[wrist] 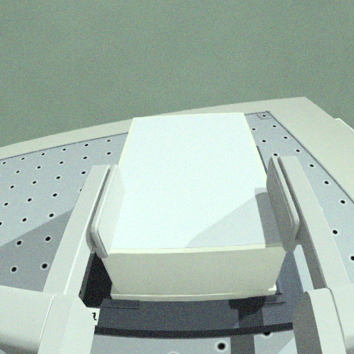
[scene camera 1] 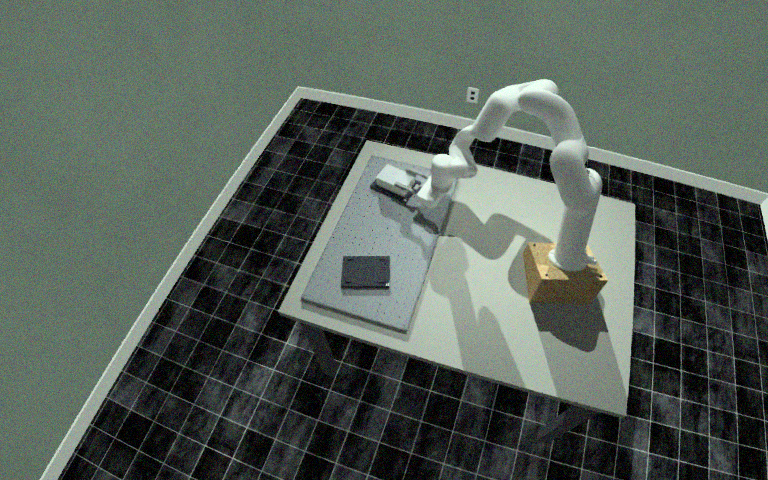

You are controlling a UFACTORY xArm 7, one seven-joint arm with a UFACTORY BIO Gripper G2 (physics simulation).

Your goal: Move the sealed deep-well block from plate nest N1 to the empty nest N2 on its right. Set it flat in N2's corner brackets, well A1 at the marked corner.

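Seen in the pictures: hand at its tool point: [scene camera 1: 406, 178]; arm's base at its link origin: [scene camera 1: 567, 260].
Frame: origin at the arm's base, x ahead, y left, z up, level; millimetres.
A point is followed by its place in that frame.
The sealed deep-well block [scene camera 1: 389, 176] {x 715, y -91, z -52 mm} [wrist: 187, 175], white with a smooth flat top, sits in the dark nest N1 [wrist: 175, 316] at the far end of the board. The empty black nest N2 [scene camera 1: 366, 271] {x 596, y 296, z -94 mm} lies near the board's other end, with a small pale mark at one corner. My gripper [scene camera 1: 403, 181] {x 649, y -101, z -42 mm} [wrist: 195, 205] is shut to its narrow stop and holds nothing. Its two flat pads appear over the left and right edges of the block's top in the wrist view, near the block's near end. Their exact height above the block cannot be told.
A grey perforated board [scene camera 1: 362, 226] {x 710, y 131, z -106 mm} [wrist: 35, 205] carries both nests on the pale table [scene camera 1: 606, 226] {x -112, y -312, z -118 mm}. The arm stands on a wooden block [scene camera 1: 557, 288] {x -2, y 108, z -13 mm} at the table's right side. Arm shadows fall across the board and table.
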